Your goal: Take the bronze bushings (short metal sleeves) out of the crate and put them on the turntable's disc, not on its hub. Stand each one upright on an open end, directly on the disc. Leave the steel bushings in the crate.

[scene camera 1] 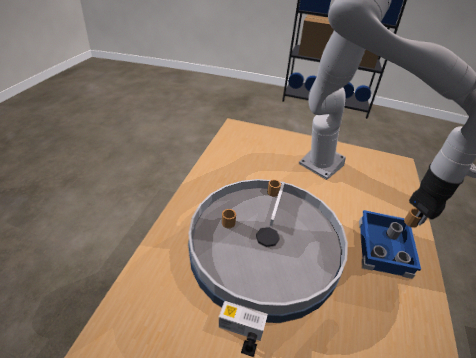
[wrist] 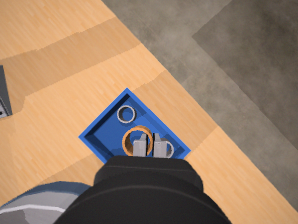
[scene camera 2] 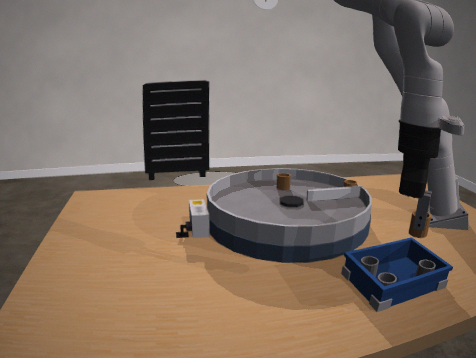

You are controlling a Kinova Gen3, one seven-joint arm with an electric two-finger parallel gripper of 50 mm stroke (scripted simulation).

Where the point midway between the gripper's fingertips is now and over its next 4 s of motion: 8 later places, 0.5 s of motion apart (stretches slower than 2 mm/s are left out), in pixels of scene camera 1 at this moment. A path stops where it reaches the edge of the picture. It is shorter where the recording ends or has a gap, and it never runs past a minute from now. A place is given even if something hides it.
The gripper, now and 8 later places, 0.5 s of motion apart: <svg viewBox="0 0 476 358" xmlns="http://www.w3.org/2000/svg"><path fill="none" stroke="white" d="M418 221L413 220L400 218L380 214L360 211L340 208L324 205L312 203L306 202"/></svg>
